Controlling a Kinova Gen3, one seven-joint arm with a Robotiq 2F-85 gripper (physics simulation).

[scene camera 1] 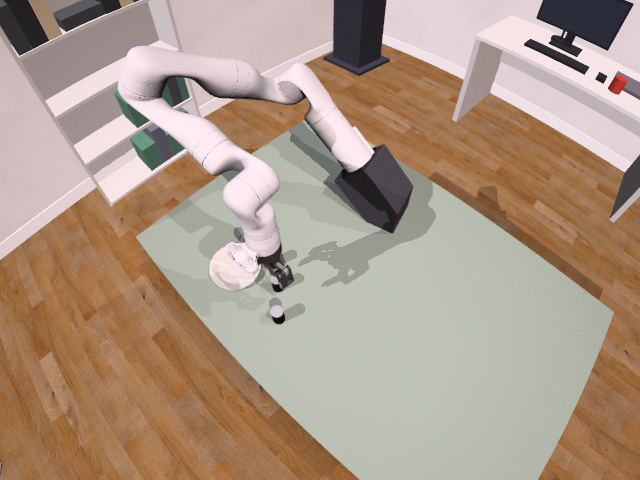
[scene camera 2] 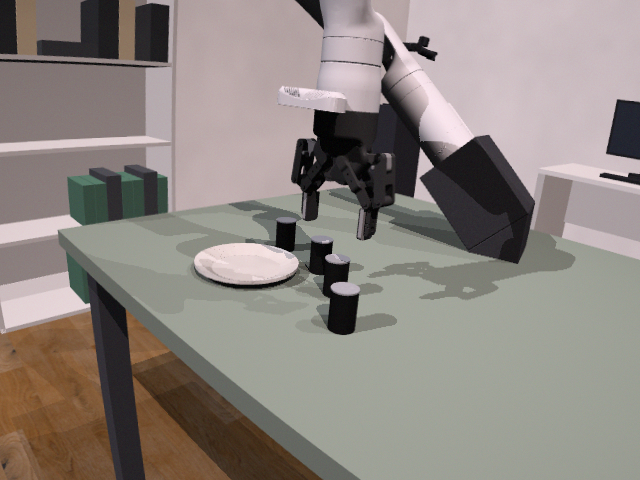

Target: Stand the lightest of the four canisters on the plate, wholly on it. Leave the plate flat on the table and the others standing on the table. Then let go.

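Seen in the pictures: gripper, between the fingertips: [scene camera 1: 271, 274] [scene camera 2: 335, 229]; arm's base, origin of its link: [scene camera 1: 358, 162] [scene camera 2: 455, 155].
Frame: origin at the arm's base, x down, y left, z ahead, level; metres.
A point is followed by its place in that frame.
Four black canisters with pale lids stand upright in a row on the table. In scene camera 2 they are the rear canister [scene camera 2: 285, 236] {x 0.137, y -0.096, z 0.333 m}, the second canister [scene camera 2: 321, 256] {x 0.135, y 0.008, z 0.351 m}, the third canister [scene camera 2: 336, 277] {x 0.134, y 0.077, z 0.391 m} and the front canister [scene camera 2: 343, 310] {x 0.133, y 0.147, z 0.452 m} [scene camera 1: 278, 316] {x 0.114, y 0.149, z 0.446 m}. They look alike; weight does not show. A white plate [scene camera 1: 221, 277] {x 0.159, y -0.068, z 0.480 m} [scene camera 2: 242, 264] {x 0.159, y -0.076, z 0.430 m} lies flat left of the row, with no canister on it. My gripper [scene camera 1: 281, 274] {x 0.071, y 0.068, z 0.392 m} [scene camera 2: 337, 224] {x 0.071, y 0.068, z 0.392 m} is open and empty, above the rear half of the row, fingertips above the lids. In scene camera 1 the arm and gripper hide part of the row.
The green table [scene camera 1: 413, 361] {x 0.164, y 0.464, z 0.280 m} [scene camera 2: 465, 372] {x 0.164, y 0.279, z 0.405 m} carries the arm's dark base block [scene camera 1: 377, 188] {x 0.003, y 0.101, z 0.038 m} [scene camera 2: 483, 201] {x 0.066, y 0.093, z 0.041 m} behind and right of the canisters. A white shelf unit [scene camera 1: 105, 193] [scene camera 2: 172, 103] stands beyond the table at the left, and a white desk [scene camera 1: 465, 80] stands at the right.
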